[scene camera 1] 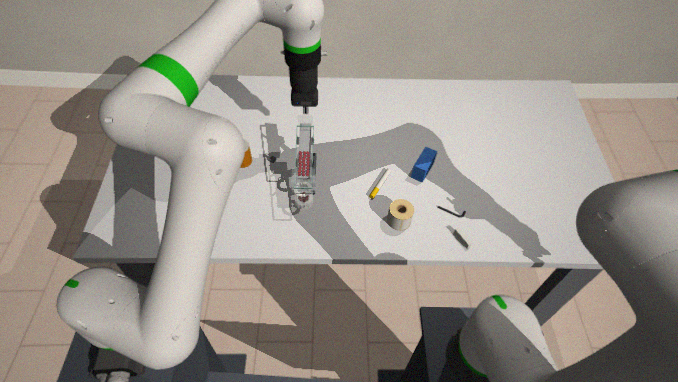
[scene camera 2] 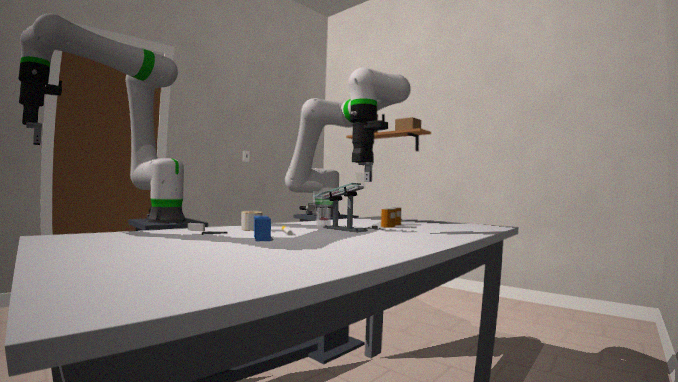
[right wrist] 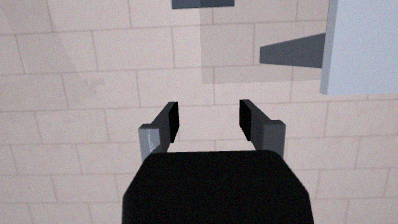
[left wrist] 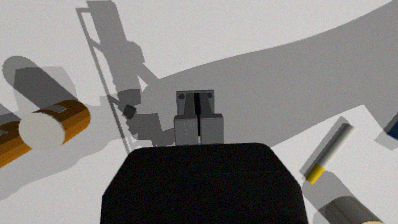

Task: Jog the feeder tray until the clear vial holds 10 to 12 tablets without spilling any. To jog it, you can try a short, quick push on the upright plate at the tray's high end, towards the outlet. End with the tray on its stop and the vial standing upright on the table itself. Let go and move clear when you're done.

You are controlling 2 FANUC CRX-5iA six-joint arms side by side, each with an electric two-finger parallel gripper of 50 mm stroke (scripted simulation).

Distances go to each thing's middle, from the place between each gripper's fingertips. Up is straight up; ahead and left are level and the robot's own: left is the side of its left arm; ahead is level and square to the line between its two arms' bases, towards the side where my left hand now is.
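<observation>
I find the yellow-tipped marker (left wrist: pixel 348 130) 460 mm ahead of my right hand (scene camera 2: pixel 36 144), 280 mm below it and 720 mm to the left of it. From my left hand (scene camera 2: pixel 368 181) the marker is 140 mm behind, 180 mm below and 230 mm to the right. So, by its middle, the yellow-tipped marker is nearer to my left hand than to my right hand.
</observation>
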